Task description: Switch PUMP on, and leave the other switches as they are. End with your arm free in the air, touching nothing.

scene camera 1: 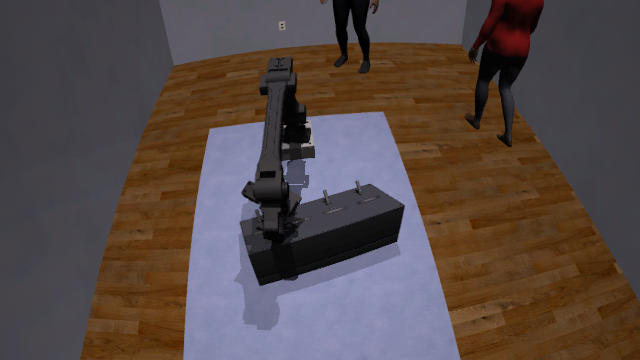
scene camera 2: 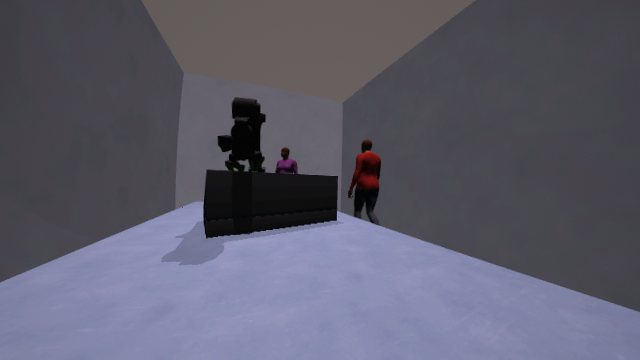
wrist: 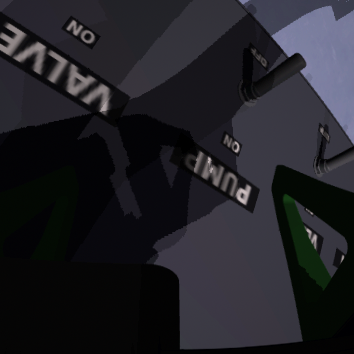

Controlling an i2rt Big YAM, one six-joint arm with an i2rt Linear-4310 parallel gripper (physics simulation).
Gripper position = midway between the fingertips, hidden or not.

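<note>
The gripper [wrist: 174, 176] is in view. A dark switch box [scene camera 1: 318, 234] is visible too, and the wrist view also shows the box [wrist: 174, 155].
</note>
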